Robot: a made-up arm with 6 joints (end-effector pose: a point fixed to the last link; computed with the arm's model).
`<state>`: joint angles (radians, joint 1 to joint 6).
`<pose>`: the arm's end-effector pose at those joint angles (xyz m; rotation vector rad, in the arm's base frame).
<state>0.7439 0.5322 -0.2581 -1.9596 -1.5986 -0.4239</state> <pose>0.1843 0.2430 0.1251 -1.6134 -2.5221 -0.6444</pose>
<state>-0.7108 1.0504 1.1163 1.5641 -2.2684 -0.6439</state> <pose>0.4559 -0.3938 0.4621 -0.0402 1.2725 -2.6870</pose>
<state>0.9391 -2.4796 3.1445 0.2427 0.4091 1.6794</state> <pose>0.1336 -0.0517 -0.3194 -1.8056 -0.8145 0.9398</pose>
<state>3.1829 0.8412 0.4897 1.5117 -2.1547 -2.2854</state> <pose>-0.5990 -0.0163 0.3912 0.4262 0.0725 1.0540</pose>
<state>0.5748 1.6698 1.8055 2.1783 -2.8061 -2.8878</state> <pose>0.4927 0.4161 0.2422 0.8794 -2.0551 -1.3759</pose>
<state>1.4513 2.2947 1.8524 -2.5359 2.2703 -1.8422</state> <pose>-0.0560 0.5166 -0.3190 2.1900 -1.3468 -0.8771</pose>
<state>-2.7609 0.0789 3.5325 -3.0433 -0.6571 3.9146</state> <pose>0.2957 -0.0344 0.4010 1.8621 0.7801 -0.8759</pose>
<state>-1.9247 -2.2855 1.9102 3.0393 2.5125 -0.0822</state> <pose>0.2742 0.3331 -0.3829 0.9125 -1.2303 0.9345</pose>
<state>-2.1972 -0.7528 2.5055 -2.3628 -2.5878 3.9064</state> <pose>0.4081 0.3909 0.4482 0.2819 0.1554 -1.7963</pose>
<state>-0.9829 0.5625 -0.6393 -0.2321 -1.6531 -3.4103</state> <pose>0.0341 -0.3013 0.1337 -0.1419 0.3574 1.8731</pose>
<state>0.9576 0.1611 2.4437 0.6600 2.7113 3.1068</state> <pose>-0.0257 -0.2321 0.6467 -2.1639 -0.8498 2.0187</pose>
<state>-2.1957 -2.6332 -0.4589 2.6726 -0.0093 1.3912</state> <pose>0.3363 0.2489 0.0176 -0.3510 -1.1772 0.3872</pose>
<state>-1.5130 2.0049 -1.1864 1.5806 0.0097 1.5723</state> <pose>0.0025 -0.0193 -0.1575 0.0319 -0.0472 1.6182</pose>
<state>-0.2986 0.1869 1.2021 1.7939 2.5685 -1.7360</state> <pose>0.1117 -0.0014 0.8032 -1.1247 0.2301 1.8734</pose>
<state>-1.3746 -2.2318 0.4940 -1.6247 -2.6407 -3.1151</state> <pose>-0.0902 0.4931 0.1518 1.7367 -0.4355 -0.9373</pose>
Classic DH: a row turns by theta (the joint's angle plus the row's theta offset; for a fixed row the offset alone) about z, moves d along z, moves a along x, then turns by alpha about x. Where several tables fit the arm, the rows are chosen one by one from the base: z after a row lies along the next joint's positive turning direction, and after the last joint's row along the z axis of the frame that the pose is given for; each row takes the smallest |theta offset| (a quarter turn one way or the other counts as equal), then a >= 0, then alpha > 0; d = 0 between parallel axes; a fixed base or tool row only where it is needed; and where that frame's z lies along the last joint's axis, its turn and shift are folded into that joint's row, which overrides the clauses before.
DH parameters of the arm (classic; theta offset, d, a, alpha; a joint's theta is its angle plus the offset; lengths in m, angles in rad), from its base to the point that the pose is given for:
joint 1: 0 0.1212 0 -1.5708
joint 2: -1.5708 0 0.3598 3.1416
joint 3: 0 0 0 -1.5708
joint 4: 0 -0.3003 0 1.5708
joint 5: 0 0.1425 0 -1.5708
joint 6: 1.5708 0 0 1.5708
tool (fixed): -1.5708 0 0 0

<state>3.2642 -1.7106 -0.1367 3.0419 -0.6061 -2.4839</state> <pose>0.3860 -0.0953 0.3713 2.3328 -0.1520 1.2801</pose>
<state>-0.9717 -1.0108 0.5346 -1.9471 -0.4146 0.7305</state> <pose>-0.0496 0.1656 0.6092 -0.0334 -1.2661 0.4054</pose>
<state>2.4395 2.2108 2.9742 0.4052 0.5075 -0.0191</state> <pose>-0.2718 0.4014 0.1545 1.2804 -1.0143 1.9605</pose>
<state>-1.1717 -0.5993 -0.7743 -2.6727 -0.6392 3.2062</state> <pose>0.1488 -0.0257 0.3026 -0.6969 -0.1146 -0.9522</pose>
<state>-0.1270 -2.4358 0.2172 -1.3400 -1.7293 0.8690</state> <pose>-0.4341 0.0226 0.1108 -1.5822 -1.1807 0.6760</pose>
